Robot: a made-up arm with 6 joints.
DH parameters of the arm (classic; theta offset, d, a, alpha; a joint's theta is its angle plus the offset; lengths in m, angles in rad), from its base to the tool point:
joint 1: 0 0.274 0 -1.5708
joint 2: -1.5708 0 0.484 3.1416
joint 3: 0 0 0 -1.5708
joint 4: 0 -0.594 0 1.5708
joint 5: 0 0.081 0 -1.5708
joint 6: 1.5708 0 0 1.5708
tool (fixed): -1.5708 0 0 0
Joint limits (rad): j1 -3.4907..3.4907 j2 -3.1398..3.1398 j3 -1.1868..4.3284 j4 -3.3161..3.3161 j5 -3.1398..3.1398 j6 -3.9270..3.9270
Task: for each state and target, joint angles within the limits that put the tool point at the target. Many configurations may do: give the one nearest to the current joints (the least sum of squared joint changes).
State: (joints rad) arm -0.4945 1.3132 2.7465 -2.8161 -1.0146 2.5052
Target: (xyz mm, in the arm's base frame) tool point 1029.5 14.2 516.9
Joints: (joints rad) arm -0.0585 1.5713 2.0463 -2.7342 -1.0146 2.5052
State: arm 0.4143 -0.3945 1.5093 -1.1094 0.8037 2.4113
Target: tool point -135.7 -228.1 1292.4
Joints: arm 0.8698 -0.5163 1.2074 -1.0049 0.8037 2.4113
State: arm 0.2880 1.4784 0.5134 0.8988 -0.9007 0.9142
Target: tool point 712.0 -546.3 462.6
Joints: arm -0.5929 0.7330 0.3428 0.8207 -0.9007 0.9142
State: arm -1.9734 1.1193 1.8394 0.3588 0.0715 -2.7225
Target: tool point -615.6 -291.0 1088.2
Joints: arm -2.5878 0.9073 1.9123 0.3445 0.0715 -2.7225
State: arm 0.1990 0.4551 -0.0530 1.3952 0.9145 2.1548
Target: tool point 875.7 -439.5 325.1
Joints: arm -0.4481 1.0278 0.5567 1.3630 0.9145 2.1548
